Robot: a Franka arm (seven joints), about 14 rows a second.
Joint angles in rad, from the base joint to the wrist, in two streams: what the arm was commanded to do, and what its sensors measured. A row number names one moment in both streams.
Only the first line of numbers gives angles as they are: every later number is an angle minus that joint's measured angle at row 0.
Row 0, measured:
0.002 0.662 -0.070 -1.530 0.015 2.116 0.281
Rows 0 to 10, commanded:
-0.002 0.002 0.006 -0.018 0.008 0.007 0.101
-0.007 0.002 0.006 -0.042 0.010 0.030 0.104
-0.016 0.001 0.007 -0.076 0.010 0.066 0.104
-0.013 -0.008 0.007 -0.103 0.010 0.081 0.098
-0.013 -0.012 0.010 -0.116 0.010 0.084 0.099
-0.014 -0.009 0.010 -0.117 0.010 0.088 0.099
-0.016 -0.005 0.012 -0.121 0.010 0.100 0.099
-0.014 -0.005 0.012 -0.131 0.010 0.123 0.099
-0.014 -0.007 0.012 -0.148 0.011 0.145 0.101
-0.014 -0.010 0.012 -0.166 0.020 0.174 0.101
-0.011 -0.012 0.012 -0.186 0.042 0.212 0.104
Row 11, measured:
-0.004 0.004 0.000 -0.137 0.010 0.153 0.088
